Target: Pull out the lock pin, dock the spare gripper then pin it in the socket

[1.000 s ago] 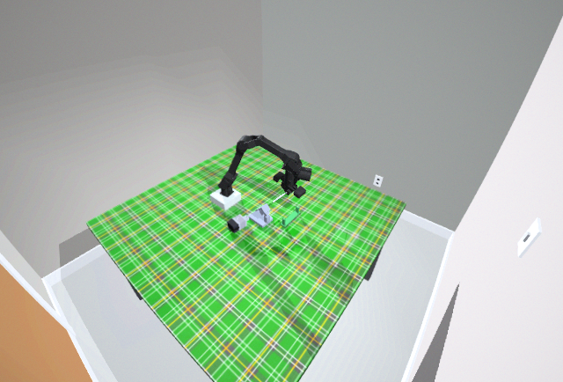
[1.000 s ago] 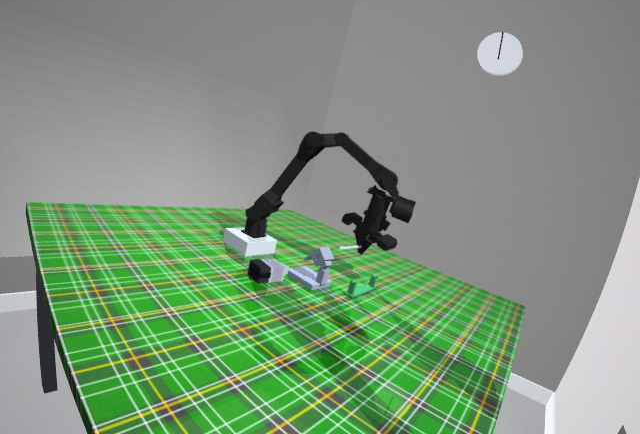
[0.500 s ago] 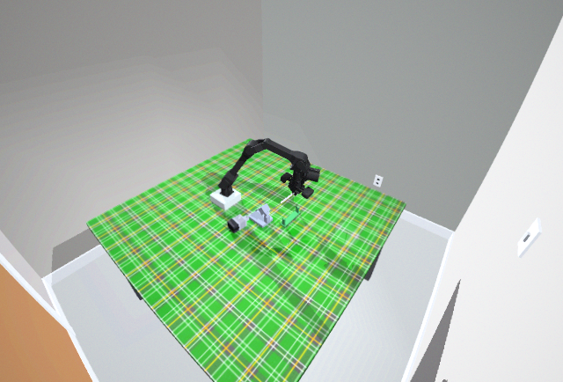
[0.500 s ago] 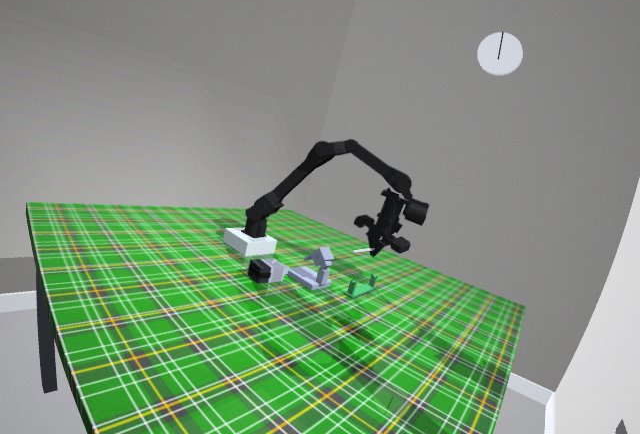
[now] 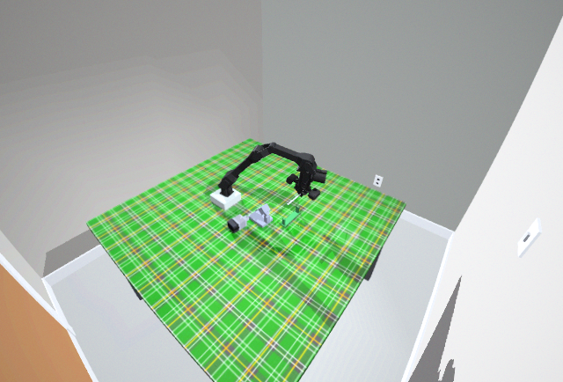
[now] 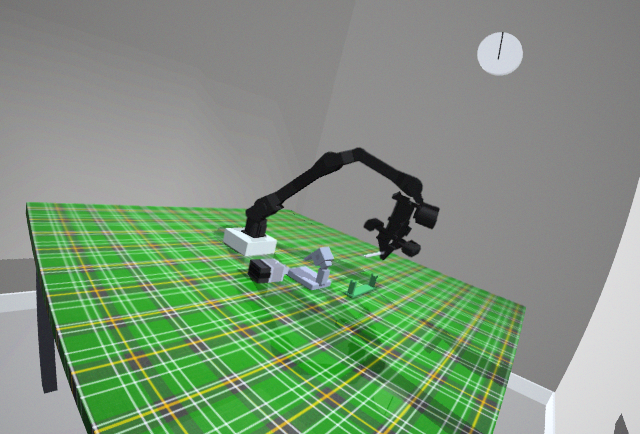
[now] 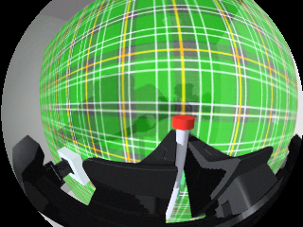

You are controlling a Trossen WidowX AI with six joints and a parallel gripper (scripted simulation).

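My gripper tip is now 10 cm to the left of the green u-shaped cradle, 6 cm above it and 1 cm past it. Round my gripper tip: light grey mount (19 cm to the right, 12 cm behind, 3 cm below); spare gripper (28 cm to the right, 21 cm behind, 6 cm below).
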